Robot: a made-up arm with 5 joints.
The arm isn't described. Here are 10 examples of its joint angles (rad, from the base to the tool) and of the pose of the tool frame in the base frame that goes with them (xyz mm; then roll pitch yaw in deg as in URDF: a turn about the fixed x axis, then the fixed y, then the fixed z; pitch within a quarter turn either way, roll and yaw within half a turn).
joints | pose
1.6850 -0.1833 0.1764 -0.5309 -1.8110 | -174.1 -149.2 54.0 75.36 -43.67 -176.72
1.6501 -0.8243 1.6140 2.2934 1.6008 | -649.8 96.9 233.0 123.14 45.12 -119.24
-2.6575 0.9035 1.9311 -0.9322 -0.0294 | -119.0 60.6 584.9 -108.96 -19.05 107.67
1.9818 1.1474 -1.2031 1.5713 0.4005 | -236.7 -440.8 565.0 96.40 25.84 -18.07
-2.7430 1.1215 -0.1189 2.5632 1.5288 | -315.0 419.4 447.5 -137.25 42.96 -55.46
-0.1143 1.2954 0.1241 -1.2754 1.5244 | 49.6 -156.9 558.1 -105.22 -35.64 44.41
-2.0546 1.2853 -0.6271 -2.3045 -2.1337 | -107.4 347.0 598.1 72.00 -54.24 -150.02
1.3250 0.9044 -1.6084 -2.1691 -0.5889 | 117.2 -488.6 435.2 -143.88 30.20 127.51
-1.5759 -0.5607 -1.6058 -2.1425 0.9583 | -108.1 68.4 1282.5 34.31 5.25 16.86
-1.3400 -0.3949 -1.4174 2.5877 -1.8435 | -62.9 264.5 1016.8 139.15 8.10 -111.59
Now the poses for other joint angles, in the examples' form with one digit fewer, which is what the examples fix.
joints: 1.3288 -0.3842 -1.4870 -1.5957 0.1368
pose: -247 -519 87 -99.3 5.9 65.6
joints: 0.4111 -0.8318 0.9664 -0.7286 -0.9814
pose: 78 -658 341 84.2 -44.6 156.2
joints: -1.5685 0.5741 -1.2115 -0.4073 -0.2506
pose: 88 -37 846 -82.7 38.4 -174.8
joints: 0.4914 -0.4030 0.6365 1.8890 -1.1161
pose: -174 -851 537 -31.8 42.5 117.6
